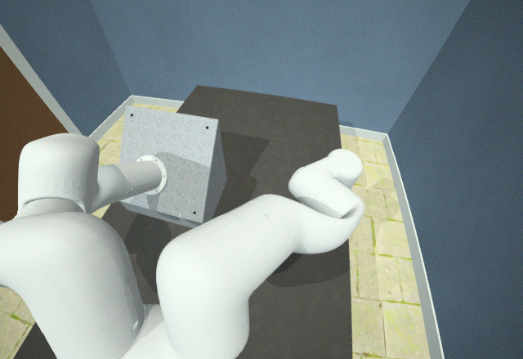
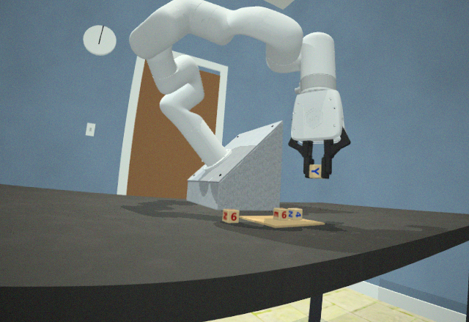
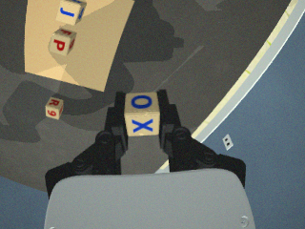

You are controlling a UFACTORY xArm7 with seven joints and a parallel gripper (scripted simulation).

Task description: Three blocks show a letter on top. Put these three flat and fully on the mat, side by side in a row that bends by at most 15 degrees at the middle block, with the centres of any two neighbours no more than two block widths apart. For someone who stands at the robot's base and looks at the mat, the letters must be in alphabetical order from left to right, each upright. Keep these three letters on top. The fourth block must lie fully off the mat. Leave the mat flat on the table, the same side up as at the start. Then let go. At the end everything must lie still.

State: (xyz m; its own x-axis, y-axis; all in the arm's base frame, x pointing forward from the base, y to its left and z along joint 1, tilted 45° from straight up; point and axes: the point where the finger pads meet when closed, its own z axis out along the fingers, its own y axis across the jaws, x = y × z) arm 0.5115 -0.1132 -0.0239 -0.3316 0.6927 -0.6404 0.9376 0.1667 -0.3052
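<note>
My gripper is now 10 cm past the tan mat, 1 cm to the right of it and 12 cm above it. From my hand the other things lie so: block 10 cm behind, 5 cm to the left, 10 cm below.
</note>
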